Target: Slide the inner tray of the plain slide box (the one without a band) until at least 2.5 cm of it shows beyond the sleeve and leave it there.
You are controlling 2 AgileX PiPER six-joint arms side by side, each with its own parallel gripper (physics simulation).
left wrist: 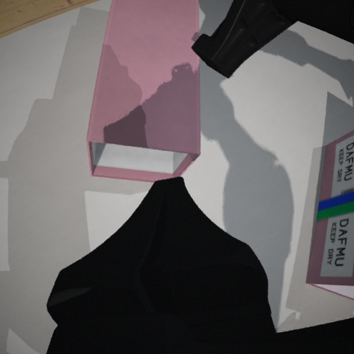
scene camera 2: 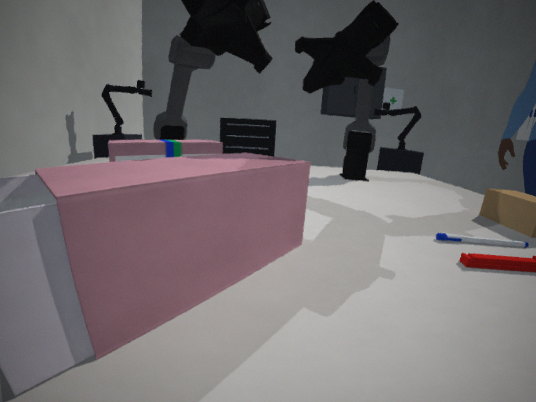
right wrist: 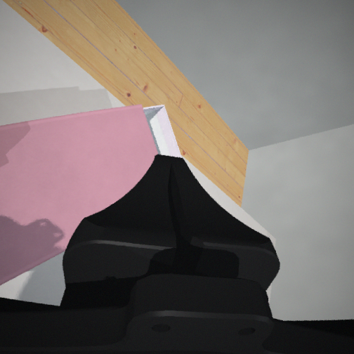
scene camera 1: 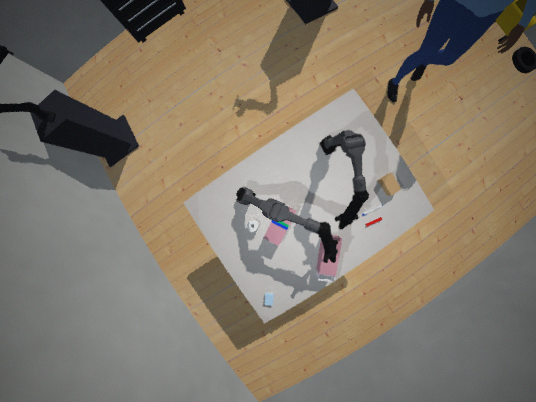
Scene:
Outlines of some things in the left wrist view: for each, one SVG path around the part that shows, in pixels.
The left gripper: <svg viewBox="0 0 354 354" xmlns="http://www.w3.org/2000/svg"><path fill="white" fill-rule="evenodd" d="M46 303L49 315L58 324L53 330L46 354L354 354L354 317L300 329L275 332L268 303L268 279L261 262L251 247L249 247L249 244L229 235L199 209L185 188L185 183L181 176L155 181L138 207L133 211L133 214L118 230L88 254L60 270Z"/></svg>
The right gripper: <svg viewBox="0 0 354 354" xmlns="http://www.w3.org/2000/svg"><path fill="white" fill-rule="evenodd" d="M191 48L206 65L229 78L244 60L297 20L354 44L350 35L350 30L354 27L354 25L350 25L353 0L233 0L227 15L213 34L211 34L211 37L206 34L200 34Z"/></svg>

